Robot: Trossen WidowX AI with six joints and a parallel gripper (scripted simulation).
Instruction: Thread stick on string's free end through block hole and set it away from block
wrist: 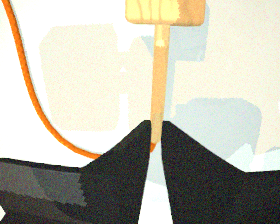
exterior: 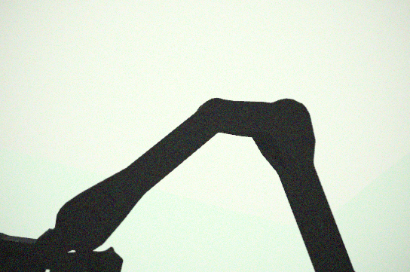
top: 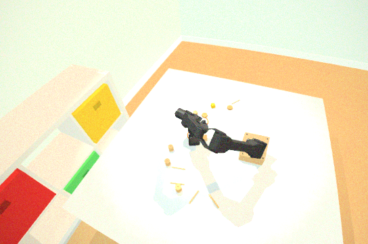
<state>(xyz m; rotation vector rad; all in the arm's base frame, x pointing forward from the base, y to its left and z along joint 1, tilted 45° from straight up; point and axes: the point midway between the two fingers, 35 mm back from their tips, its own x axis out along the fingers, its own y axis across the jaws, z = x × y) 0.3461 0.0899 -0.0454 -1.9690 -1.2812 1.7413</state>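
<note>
The square wooden block lies 60 mm behind my gripper tip and 30 mm to the right of it. From my gripper tip the other things lie so: thin wooden stick 10 mm behind, 10 mm to the right; then round wooden button 210 mm to the right, 10 mm below; then yellow piece 20 mm behind, 310 mm to the right.
</note>
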